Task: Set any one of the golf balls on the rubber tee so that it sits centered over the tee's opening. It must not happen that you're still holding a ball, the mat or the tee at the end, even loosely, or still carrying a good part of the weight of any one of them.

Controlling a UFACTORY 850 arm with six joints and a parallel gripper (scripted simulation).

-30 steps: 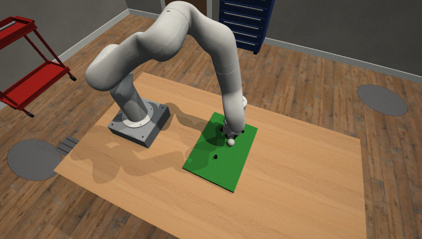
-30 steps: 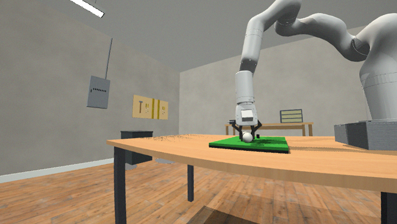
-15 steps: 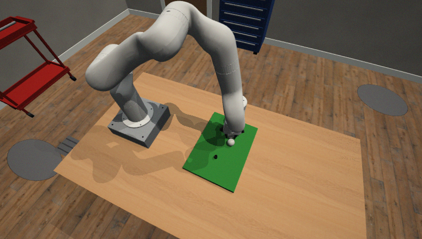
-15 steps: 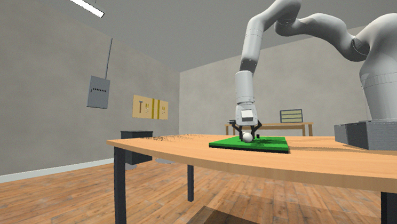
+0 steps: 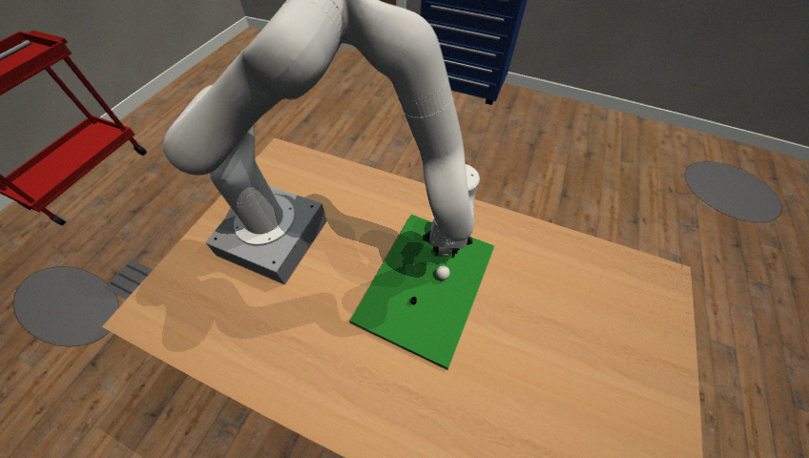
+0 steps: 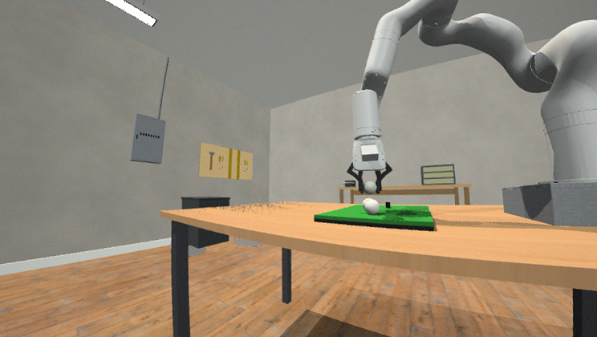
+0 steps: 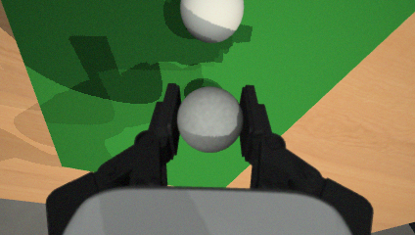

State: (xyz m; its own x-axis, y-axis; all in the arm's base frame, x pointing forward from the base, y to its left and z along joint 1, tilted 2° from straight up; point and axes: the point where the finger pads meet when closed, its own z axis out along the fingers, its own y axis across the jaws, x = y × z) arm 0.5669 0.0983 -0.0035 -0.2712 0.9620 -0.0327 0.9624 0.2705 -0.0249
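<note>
My hand is 4 cm past the green mat, 12 cm to the left of it and 9 cm above it.
</note>
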